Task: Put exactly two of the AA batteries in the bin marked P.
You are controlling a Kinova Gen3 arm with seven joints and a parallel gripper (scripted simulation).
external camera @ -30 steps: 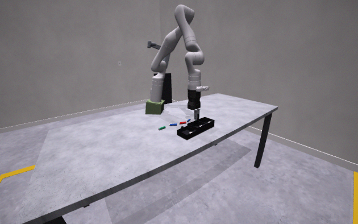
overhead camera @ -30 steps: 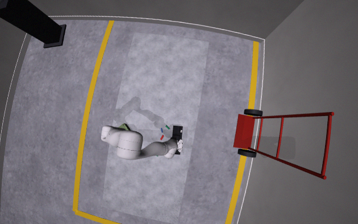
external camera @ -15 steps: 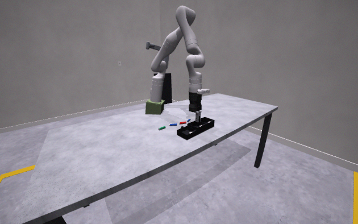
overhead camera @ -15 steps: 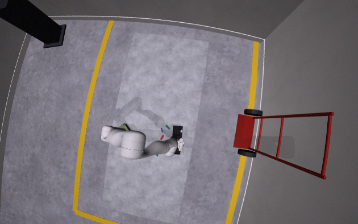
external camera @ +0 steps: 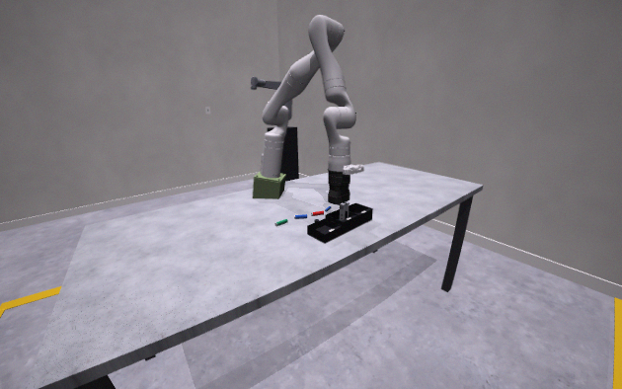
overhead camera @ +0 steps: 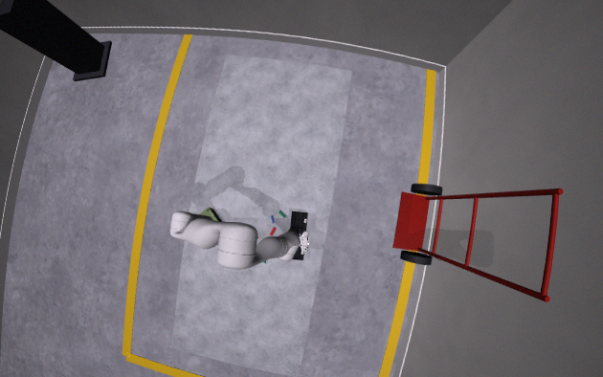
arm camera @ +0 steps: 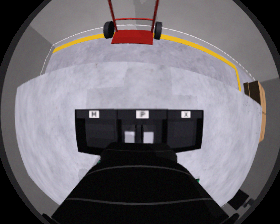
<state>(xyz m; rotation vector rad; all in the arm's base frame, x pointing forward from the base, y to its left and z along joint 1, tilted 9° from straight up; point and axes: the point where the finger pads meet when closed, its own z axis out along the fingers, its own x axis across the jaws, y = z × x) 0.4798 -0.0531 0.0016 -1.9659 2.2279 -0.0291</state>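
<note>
The black bin is 2 cm below my hand and 1 cm to the right of it. Also, from my hand: small dark thing: 10 cm behind, 4 cm to the right, 4 cm below; red battery: 14 cm behind, 4 cm below, 1 cm to the left.
</note>
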